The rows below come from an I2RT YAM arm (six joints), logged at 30 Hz.
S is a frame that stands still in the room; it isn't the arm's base.
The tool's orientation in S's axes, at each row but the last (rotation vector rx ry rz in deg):
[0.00 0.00 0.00]
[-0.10 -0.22 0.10]
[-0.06 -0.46 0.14]
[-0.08 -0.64 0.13]
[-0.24 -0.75 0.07]
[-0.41 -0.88 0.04]
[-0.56 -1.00 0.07]
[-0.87 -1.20 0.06]
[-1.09 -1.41 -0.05]
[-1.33 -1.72 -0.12]
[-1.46 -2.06 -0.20]
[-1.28 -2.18 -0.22]
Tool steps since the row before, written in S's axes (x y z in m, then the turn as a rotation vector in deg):
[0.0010 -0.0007 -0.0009 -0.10 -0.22 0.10]
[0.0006 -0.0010 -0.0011 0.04 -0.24 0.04]
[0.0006 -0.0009 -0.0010 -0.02 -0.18 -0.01]
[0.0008 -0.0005 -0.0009 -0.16 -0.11 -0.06]
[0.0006 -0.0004 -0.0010 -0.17 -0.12 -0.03]
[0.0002 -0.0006 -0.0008 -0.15 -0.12 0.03]
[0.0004 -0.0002 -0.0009 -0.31 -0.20 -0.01]
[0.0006 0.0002 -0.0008 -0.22 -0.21 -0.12]
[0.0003 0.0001 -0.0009 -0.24 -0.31 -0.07]
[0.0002 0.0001 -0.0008 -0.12 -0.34 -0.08]
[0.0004 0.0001 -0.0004 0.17 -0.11 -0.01]
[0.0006 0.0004 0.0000 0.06 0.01 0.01]
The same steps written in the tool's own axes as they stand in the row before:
[0.0010 -0.0007 -0.0009 -0.10 -0.22 0.10]
[0.0006 -0.0010 -0.0011 0.04 -0.24 0.04]
[0.0006 -0.0009 -0.0010 -0.02 -0.18 -0.01]
[0.0008 -0.0005 -0.0009 -0.16 -0.11 -0.06]
[0.0006 -0.0004 -0.0010 -0.17 -0.12 -0.03]
[0.0002 -0.0006 -0.0008 -0.15 -0.12 0.03]
[0.0004 -0.0002 -0.0009 -0.31 -0.20 -0.01]
[0.0006 0.0002 -0.0008 -0.22 -0.21 -0.12]
[0.0003 0.0001 -0.0009 -0.24 -0.31 -0.07]
[0.0002 0.0001 -0.0008 -0.12 -0.34 -0.08]
[0.0004 0.0001 -0.0004 0.17 -0.11 -0.02]
[0.0006 0.0004 0.0000 0.06 0.01 0.01]

